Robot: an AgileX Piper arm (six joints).
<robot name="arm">
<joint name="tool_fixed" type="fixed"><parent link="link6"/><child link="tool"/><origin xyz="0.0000 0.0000 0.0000" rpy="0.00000 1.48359 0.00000"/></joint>
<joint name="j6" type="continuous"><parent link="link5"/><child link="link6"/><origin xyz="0.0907 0.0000 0.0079"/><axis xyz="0.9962 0 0.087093"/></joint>
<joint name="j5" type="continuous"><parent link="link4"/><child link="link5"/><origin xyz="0.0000 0.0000 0.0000"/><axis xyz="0 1 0"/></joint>
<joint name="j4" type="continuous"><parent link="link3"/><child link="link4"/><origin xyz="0.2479 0.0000 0.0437"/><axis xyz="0.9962 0 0.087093"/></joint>
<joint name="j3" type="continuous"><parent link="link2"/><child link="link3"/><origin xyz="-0.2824 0.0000 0.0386"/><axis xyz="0 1 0"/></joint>
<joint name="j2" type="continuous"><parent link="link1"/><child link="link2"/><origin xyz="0.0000 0.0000 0.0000"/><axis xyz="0 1 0"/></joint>
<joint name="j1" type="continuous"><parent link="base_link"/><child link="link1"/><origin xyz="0.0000 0.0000 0.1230"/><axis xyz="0 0 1"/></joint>
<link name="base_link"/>
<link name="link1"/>
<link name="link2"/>
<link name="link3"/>
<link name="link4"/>
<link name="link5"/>
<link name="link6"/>
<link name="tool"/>
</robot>
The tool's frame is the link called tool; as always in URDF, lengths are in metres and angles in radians. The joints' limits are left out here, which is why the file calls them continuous.
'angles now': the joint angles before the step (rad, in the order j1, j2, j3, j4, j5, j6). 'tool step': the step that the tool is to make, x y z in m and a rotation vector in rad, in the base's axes. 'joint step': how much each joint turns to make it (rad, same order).
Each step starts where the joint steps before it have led.
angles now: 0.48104 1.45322 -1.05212 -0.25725 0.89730 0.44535
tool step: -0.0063 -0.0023 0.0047 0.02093 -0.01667 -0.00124
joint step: 0.00009 -0.03350 0.01702 0.01069 -0.00822 0.00007
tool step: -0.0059 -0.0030 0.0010 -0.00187 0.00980 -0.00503
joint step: 0.00003 -0.02129 0.01506 0.00417 0.01628 0.00008
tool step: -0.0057 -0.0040 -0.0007 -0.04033 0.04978 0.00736
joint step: -0.00032 -0.00706 0.00251 0.00014 0.06448 -0.02454
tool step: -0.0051 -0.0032 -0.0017 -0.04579 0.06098 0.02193
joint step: 0.00006 0.00007 -0.00011 0.00412 0.06898 -0.04133
